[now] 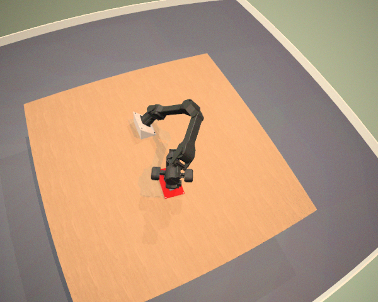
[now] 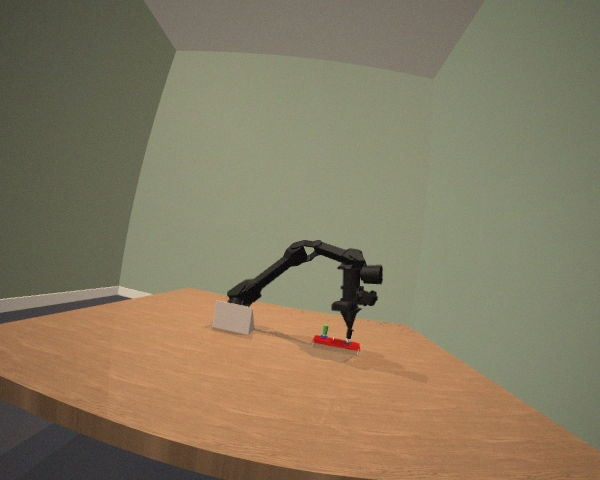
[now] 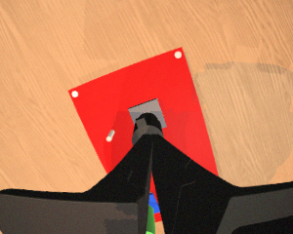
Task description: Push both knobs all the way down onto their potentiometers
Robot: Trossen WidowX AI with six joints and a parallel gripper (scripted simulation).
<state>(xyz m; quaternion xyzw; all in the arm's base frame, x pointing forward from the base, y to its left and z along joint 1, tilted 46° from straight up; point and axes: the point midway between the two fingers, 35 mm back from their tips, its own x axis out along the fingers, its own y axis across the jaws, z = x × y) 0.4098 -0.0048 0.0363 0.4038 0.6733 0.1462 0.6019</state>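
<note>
My gripper tip is 10 mm above the black knob. The rest, counted from my gripper tip: green knob (80 mm behind, 30 mm to the left, 30 mm below).
</note>
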